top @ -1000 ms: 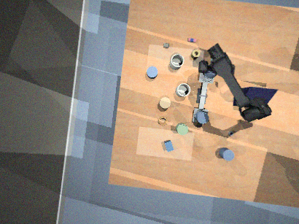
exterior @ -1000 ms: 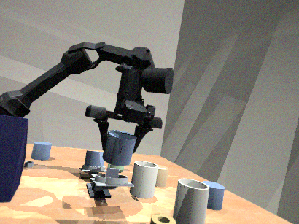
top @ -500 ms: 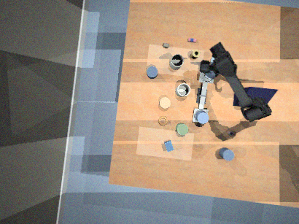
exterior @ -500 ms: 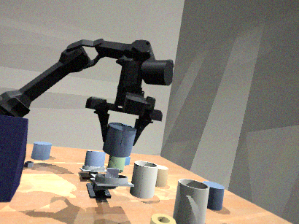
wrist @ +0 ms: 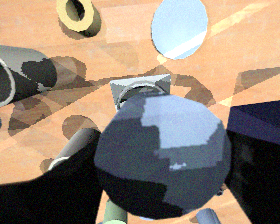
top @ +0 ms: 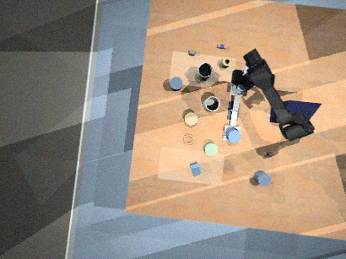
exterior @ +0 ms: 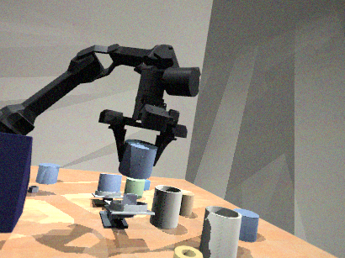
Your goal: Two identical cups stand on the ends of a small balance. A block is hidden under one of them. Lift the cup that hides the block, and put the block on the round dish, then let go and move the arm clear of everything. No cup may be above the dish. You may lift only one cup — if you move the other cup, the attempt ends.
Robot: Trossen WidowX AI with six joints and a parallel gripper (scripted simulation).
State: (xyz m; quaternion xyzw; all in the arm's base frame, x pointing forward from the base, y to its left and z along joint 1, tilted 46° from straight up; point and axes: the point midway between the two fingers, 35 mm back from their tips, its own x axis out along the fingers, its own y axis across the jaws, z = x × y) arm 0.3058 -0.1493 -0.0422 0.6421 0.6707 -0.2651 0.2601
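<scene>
My gripper tip is now 1 cm to the right of the grey block and 8 cm above it. From my gripper tip the other things lie so: blue block (17 cm ahead, 49 cm to the left, 15 cm below); pale blue round dish (8 cm behind, 10 cm to the right, 17 cm below).
</scene>
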